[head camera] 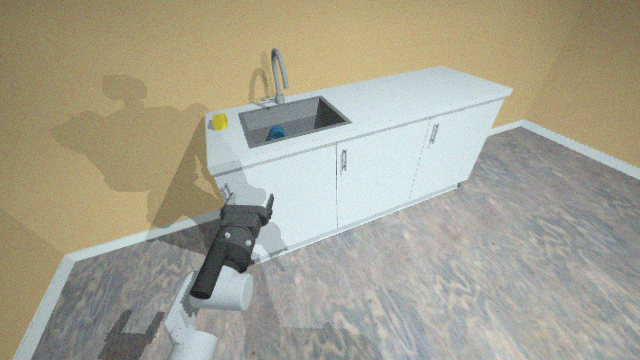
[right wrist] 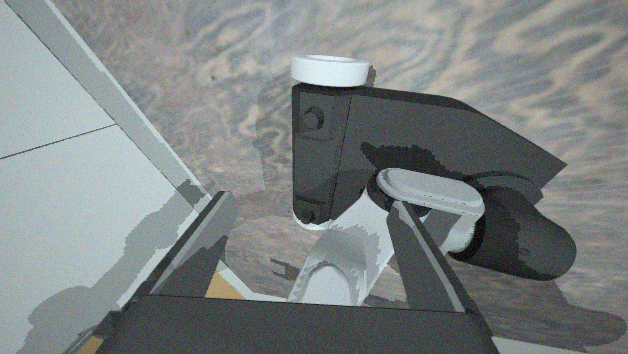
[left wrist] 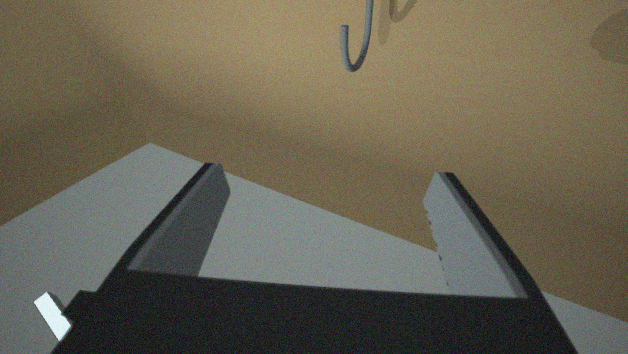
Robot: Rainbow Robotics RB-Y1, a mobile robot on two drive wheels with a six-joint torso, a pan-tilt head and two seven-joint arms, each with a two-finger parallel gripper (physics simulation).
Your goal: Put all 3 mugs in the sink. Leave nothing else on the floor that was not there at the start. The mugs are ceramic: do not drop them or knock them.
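Places are measured from the robot's base along level axes (x ahead, y left, z up), in metres.
Where they show: left gripper, fingertip midpoint: (head camera: 253,195) (left wrist: 324,182); right gripper, fingertip midpoint: (right wrist: 312,205).
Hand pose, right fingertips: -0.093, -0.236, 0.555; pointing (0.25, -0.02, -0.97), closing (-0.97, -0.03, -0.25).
Note:
Each offset is from my right fingertips to the top centre of the thing, as dx, dy, dz. "spot": to the spot under its first point. Level surfaces: height alone.
A blue mug @(spot: +1.266, +0.634, +0.198) (head camera: 276,132) is in the sink (head camera: 295,112), near its front wall; the front rim hides part of it. Two other mugs do not show clearly in any view. My left gripper (head camera: 249,192) (left wrist: 324,182) is open and empty, in front of the cabinet's left end in the head view, below the sink in the picture and apart from the mug. My right gripper (right wrist: 312,205) is open and empty in the right wrist view, above the robot's own base (right wrist: 400,120).
A yellow block @(+1.074, +0.871, +0.400) (head camera: 219,121) stands on the white countertop @(dz +0.355) (head camera: 400,92), left of the sink. The faucet (head camera: 275,70) (left wrist: 344,45) rises behind the sink. Cabinet doors (head camera: 300,185) (right wrist: 55,115) face the wood-patterned floor @(dz -0.555) (head camera: 425,260) (right wrist: 200,95). The base's white wheel (right wrist: 330,74) shows in the right wrist view.

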